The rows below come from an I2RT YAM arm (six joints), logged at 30 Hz.
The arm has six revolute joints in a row. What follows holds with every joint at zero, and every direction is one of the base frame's. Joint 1 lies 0.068 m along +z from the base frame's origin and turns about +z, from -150 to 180 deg. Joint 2 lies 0.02 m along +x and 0.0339 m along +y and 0.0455 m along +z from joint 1 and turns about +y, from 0 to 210 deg. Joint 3 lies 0.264 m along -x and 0.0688 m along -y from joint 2 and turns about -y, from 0 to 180 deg. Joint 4 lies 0.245 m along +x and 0.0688 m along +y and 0.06 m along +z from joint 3 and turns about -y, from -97 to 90 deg. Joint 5 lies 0.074 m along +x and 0.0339 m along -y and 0.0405 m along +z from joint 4 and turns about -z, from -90 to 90 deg. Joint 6 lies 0.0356 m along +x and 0.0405 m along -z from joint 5 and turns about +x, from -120 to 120 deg. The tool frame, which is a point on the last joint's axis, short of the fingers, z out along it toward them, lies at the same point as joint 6; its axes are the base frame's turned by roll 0, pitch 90 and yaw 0 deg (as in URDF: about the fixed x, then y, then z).
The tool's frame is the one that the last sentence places.
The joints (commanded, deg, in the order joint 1, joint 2, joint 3, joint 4, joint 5, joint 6), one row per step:
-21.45 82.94 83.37 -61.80 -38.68 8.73
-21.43 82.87 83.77 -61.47 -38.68 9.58
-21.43 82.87 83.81 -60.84 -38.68 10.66
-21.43 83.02 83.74 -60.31 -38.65 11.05
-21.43 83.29 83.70 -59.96 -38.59 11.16
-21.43 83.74 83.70 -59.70 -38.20 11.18
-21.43 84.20 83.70 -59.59 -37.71 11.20
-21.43 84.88 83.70 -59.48 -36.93 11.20
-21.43 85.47 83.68 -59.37 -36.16 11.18
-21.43 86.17 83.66 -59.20 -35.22 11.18
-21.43 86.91 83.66 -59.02 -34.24 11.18
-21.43 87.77 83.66 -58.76 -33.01 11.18
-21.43 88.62 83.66 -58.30 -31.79 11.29
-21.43 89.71 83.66 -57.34 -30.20 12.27
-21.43 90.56 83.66 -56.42 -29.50 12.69
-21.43 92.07 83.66 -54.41 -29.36 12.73
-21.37 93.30 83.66 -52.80 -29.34 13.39
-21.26 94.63 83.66 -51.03 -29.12 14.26
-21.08 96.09 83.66 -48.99 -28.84 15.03
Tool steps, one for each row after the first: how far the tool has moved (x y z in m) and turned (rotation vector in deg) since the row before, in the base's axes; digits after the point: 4 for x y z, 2 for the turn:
0.0004 -0.0001 0.0027 0.20 -0.37 -0.56
0.0009 -0.0004 0.0008 0.39 -0.15 -0.73
0.0013 -0.0005 -0.0006 0.09 -0.11 -0.28
0.0015 -0.0006 -0.0012 0.00 0.03 -0.10
0.0021 -0.0010 -0.0020 -0.23 0.31 -0.21
0.0019 -0.0010 -0.0022 -0.25 0.49 -0.26
0.0027 -0.0015 -0.0034 -0.42 0.78 -0.39
0.0023 -0.0013 -0.0031 -0.46 0.70 -0.36
0.0028 -0.0016 -0.0036 -0.57 0.81 -0.45
0.0029 -0.0017 -0.0038 -0.60 0.84 -0.46
0.0034 -0.0020 -0.0044 -0.80 0.96 -0.57
0.0036 -0.0021 -0.0043 -0.81 0.80 -0.64
0.0050 -0.0029 -0.0052 -0.74 0.97 -1.46
0.0041 -0.0020 -0.0039 -0.38 0.30 -0.64
0.0079 -0.0032 -0.0064 -0.28 -0.41 -0.09
0.0064 -0.0021 -0.0053 0.21 -0.14 -0.46
0.0069 -0.0021 -0.0060 0.14 -0.07 -0.66
0.0077 -0.0020 -0.0066 -0.01 -0.22 -0.55

